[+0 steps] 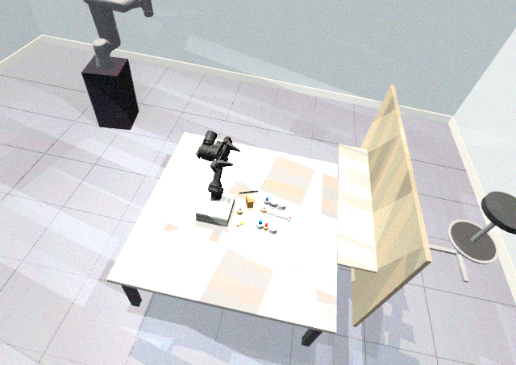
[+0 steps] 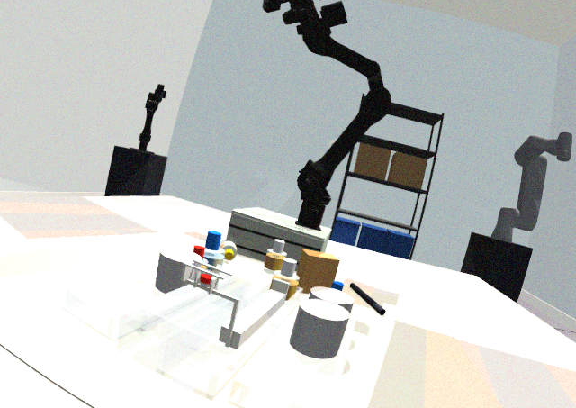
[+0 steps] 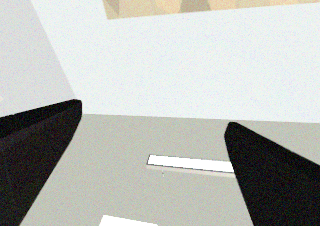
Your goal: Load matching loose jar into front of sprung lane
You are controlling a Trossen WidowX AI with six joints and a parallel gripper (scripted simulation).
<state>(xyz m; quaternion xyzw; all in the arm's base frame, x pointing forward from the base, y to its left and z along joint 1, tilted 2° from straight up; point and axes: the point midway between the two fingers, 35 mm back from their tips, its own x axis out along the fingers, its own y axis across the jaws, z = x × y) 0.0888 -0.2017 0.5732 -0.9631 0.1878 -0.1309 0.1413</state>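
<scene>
Now: the tan box 64 cm below my gripper tip, 22 cm to the left of it and 11 cm ahead of it. The rest, counted from my gripper tip: black rod: 67 cm below, 32 cm to the left, 11 cm ahead.
</scene>
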